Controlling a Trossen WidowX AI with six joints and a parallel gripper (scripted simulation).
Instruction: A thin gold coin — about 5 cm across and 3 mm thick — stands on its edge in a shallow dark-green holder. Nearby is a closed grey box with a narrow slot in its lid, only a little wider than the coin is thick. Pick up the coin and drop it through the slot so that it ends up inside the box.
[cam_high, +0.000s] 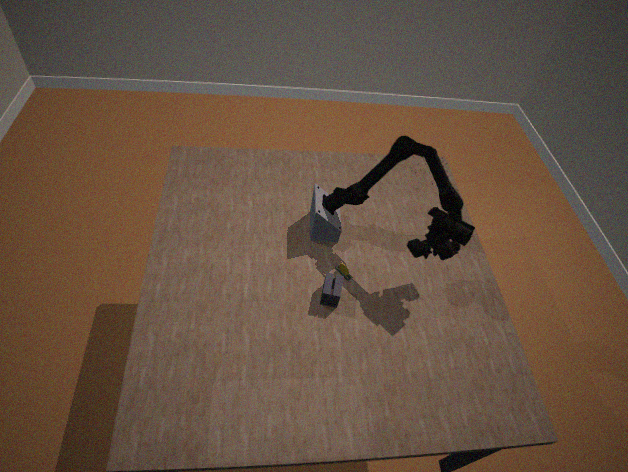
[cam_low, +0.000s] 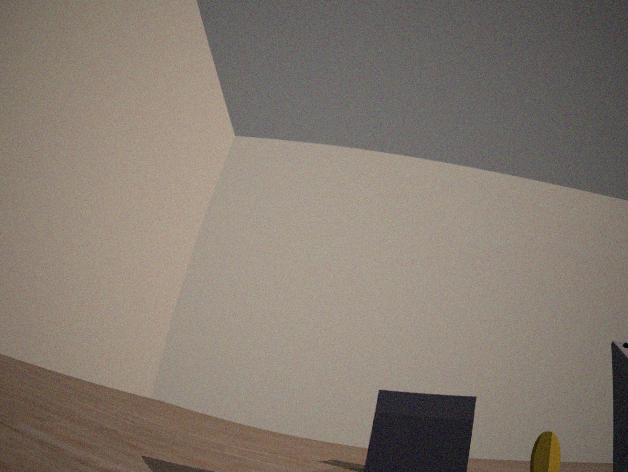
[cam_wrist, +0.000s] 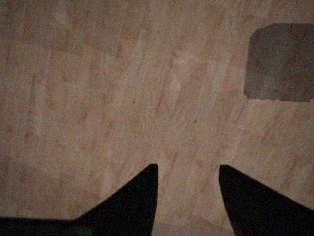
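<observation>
Right now the gold coin is 30 cm to the right of my gripper tip, 8 cm below it and 4 cm ahead of it.
</observation>
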